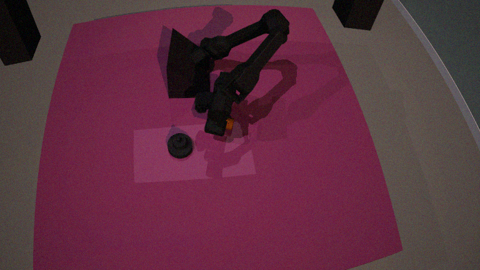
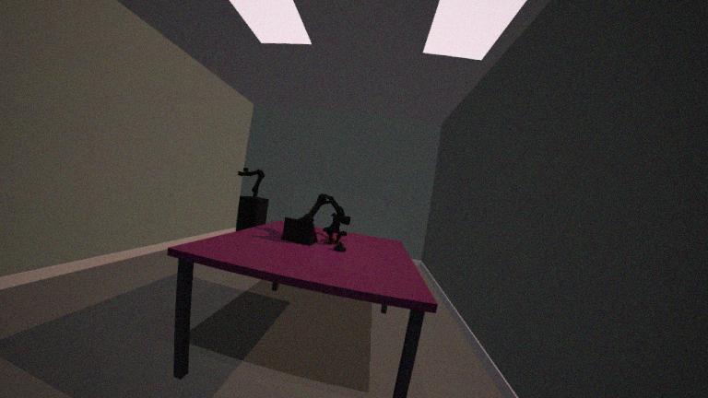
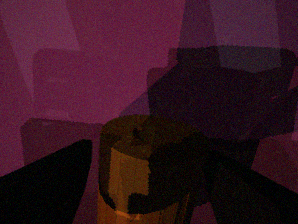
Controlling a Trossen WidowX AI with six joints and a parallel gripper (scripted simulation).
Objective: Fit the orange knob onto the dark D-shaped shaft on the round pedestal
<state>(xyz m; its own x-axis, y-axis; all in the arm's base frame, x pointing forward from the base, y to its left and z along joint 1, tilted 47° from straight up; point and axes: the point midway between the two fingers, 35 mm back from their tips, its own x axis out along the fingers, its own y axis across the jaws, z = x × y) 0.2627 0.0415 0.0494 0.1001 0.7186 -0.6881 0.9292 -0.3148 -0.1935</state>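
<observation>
The orange knob lies 10 mm ahead of my gripper tip, 10 mm to the left of it and 10 mm above it. The rest, counted from my gripper tip: dark round pedestal 70 mm ahead, 140 mm to the right, 20 mm above.
</observation>
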